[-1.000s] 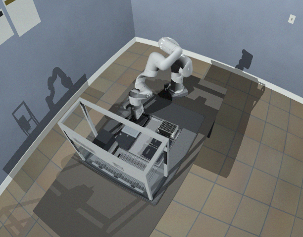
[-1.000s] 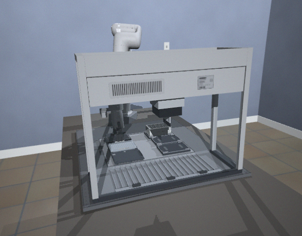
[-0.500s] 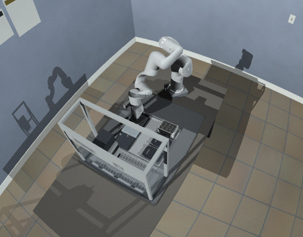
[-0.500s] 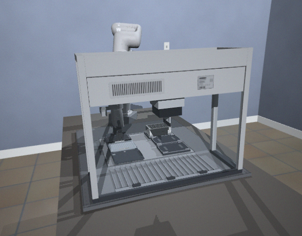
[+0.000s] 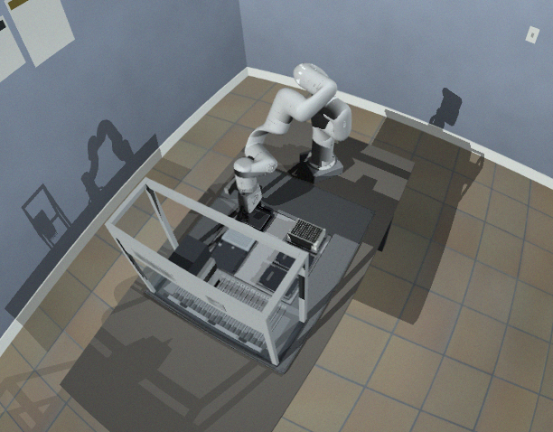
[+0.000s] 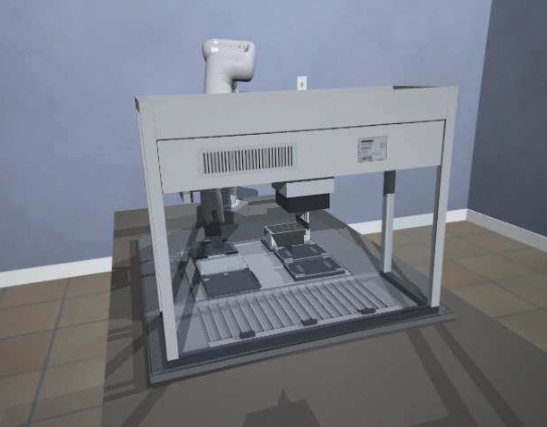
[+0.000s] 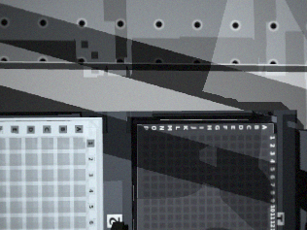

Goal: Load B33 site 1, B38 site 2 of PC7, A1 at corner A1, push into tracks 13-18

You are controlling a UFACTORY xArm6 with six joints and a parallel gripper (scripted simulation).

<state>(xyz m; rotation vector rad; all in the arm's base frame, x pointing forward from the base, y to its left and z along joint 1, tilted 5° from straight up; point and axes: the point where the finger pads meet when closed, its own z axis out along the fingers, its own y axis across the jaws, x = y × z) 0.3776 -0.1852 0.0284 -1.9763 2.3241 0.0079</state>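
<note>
Right now the dark 384-well plate B33 is 40 mm below my hand. Also, from my hand: frame post: 460 mm ahead, 250 mm to the right, 190 mm above; plate carrier PC7: 100 mm ahead, 50 mm below, 20 mm to the right; nest S3: 240 mm ahead, 200 mm to the left, 60 mm below.
</note>
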